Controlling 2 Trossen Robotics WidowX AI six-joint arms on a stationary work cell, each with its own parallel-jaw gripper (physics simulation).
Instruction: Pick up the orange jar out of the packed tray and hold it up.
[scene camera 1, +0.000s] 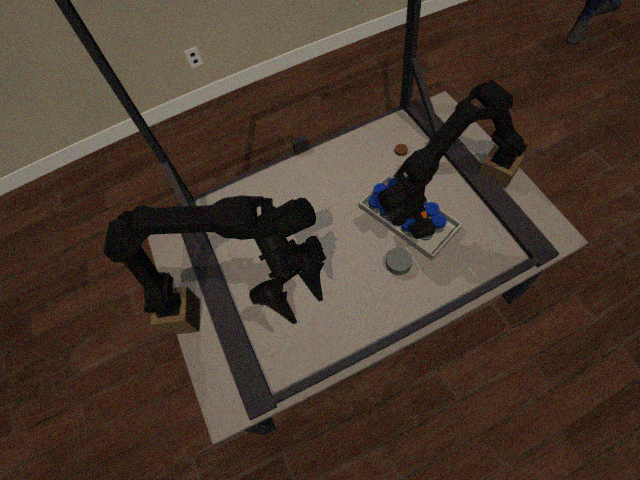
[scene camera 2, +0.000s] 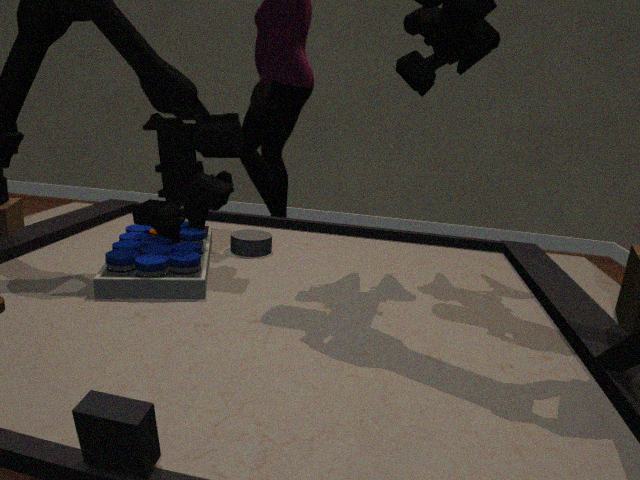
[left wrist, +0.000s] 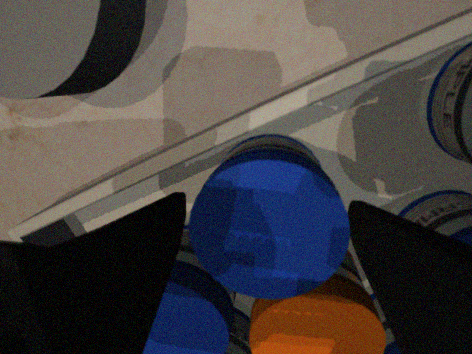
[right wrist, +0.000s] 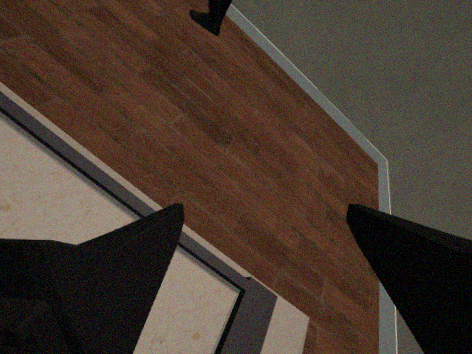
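Seen in the pictures: left gripper, fingertip midpoint: (scene camera 1: 410, 228) (left wrist: 267, 207); right gripper, fingertip midpoint: (scene camera 1: 308, 311) (scene camera 2: 440, 83) (right wrist: 264, 211); left arm's base at its link origin: (scene camera 1: 503, 158); right arm's base at its link origin: (scene camera 1: 168, 305).
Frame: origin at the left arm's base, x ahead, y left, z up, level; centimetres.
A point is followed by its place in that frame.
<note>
The orange jar (scene camera 1: 423, 214) @[x 31.3, y -11.2, z -2.2 cm] (scene camera 2: 153, 231) @[x 30.3, y -12.9, z -2.2 cm] (left wrist: 317, 325) @[x 32.7, y -12.9, z -2.2 cm] stands among blue-lidded jars in the packed tray (scene camera 1: 442, 245) @[x 36.3, y -1.6, z -4.2 cm] (scene camera 2: 149, 289) @[x 30.1, y -30.0, z -5.6 cm] (left wrist: 260, 117) @[x 39.2, y -14.4, z -4.1 cm]. The gripper and neighbouring jars partly hide it. My left gripper (scene camera 1: 409, 221) @[x 35.9, y -12.8, z -5.2 cm] (scene camera 2: 186, 233) @[x 35.9, y -12.8, z -5.2 cm] (left wrist: 267, 207) @[x 35.9, y -12.8, z -5.2 cm] is open and pointed down, low over the tray. In the left wrist view a blue jar (left wrist: 270, 225) @[x 36.7, y -13.4, z -2.2 cm] lies between its fingertips in the picture, not gripped, and the orange lid is below that jar at the bottom edge. My right gripper (scene camera 1: 307, 310) @[x 81.0, y -12.4, z 25.5 cm] (scene camera 2: 440, 82) @[x 81.0, y -12.4, z 25.5 cm] (right wrist: 264, 211) @[x 81.0, y -12.4, z 25.5 cm] is open and empty, raised above the table, away from the tray.
A grey round disc (scene camera 1: 399, 260) @[x 47.7, y -9.4, z -3.9 cm] (scene camera 2: 251, 243) @[x 46.8, y -13.3, z -4.5 cm] (left wrist: 45, 45) @[x 45.0, y -9.7, z -3.9 cm] lies beside the tray. A small brown-orange disc (scene camera 1: 401, 149) @[x 10.2, y -31.6, z -5.8 cm] lies beyond the tray in scene camera 1. A black block (scene camera 1: 299, 144) @[x 29.8, y -61.0, z -2.3 cm] (scene camera 2: 116, 431) @[x 29.0, y -63.2, z -2.4 cm] stands at the table's edge. Dark frame bars border the table.
</note>
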